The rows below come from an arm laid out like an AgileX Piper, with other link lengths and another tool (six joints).
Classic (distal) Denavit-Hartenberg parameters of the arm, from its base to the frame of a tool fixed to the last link. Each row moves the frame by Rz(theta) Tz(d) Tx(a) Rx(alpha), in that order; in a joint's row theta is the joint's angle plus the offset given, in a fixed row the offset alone. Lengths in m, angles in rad.
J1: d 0.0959; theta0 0; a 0; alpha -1.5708
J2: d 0; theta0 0.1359; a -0.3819; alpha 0
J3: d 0; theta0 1.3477; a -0.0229; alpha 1.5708
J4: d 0.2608; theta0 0; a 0; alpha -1.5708
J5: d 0; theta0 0; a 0; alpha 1.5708
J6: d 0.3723; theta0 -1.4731; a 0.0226; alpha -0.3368
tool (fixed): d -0.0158; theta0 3.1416; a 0; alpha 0
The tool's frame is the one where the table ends.
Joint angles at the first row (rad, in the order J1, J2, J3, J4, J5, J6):
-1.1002, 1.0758, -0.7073, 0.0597, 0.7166, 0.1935
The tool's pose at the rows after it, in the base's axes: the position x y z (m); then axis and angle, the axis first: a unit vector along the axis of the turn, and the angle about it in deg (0 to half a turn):
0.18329 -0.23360 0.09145 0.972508 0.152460 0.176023 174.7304
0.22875 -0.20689 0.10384 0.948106 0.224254 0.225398 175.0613
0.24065 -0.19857 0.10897 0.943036 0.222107 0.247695 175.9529
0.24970 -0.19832 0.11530 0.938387 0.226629 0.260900 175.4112
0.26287 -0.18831 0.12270 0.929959 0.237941 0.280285 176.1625
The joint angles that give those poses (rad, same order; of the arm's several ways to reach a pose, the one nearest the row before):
-1.1006, 1.0410, -0.6590, 0.3313, 0.7606, -0.0611
-1.1006, 1.0273, -0.6384, 0.5505, 0.7820, -0.3174
-1.1006, 1.0256, -0.6384, 0.6072, 0.7964, -0.3340
-1.1006, 1.0256, -0.6384, 0.6496, 0.7909, -0.3666
-1.1006, 1.0256, -0.6429, 0.7083, 0.8168, -0.4096

